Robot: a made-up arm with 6 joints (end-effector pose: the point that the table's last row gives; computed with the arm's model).
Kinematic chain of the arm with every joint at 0, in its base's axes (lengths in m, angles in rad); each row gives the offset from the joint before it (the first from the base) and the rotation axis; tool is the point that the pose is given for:
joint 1: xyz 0 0 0.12 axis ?
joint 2: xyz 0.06 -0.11 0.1 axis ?
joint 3: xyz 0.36 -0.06 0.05 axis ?
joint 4: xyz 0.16 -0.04 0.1 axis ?
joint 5: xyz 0 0.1 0.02 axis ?
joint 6: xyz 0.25 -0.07 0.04 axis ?
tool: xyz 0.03 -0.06 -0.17
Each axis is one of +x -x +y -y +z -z.
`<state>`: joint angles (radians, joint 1 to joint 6).
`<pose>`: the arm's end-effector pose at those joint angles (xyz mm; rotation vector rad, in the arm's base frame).
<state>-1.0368 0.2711 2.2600 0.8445 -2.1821 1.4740</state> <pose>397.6 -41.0 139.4 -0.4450 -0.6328 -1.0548</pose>
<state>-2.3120 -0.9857 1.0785 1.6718 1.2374 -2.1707</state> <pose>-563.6 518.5 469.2 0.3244 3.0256 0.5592</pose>
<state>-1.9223 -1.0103 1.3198 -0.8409 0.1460 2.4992</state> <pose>81.4 940.5 391.3 2.2810 0.6303 0.6946</pose>
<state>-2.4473 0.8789 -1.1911 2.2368 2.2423 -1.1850</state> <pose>256.2 457.5 179.5 -0.7186 -0.1258 0.2272</pose>
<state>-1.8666 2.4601 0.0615 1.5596 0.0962 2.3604</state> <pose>265.5 761.5 20.7 0.8917 -0.4223 0.5335</pose>
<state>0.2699 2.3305 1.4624 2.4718 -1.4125 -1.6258</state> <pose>263.5 -35.9 29.8 0.0824 -0.0713 2.9478</pose>
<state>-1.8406 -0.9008 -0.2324 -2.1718 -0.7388 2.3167</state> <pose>146.8 379.1 562.6 -1.7207 -0.0215 0.0017</pose>
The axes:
joint 1: -z
joint 2: +x
joint 3: +y
joint 4: +z
joint 5: -y
joint 6: -x

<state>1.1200 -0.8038 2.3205 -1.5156 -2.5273 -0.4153</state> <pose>95.6 -338.3 -26.6 -0.3090 0.1931 0.8915</pose>
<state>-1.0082 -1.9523 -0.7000 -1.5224 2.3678 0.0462</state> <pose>-114.4 364.7 48.7 -0.2958 2.0201 -0.1938</pose>
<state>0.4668 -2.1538 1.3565 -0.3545 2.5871 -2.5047</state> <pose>453.7 -320.1 -10.2 0.1727 0.9024 0.3448</pose>
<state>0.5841 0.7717 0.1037 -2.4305 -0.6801 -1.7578</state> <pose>232.7 -626.2 -68.8 -0.7143 1.0304 1.9592</pose>
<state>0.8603 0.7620 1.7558 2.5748 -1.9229 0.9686</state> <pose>170.2 -146.8 21.0 -0.7987 -1.2751 2.1148</pose>
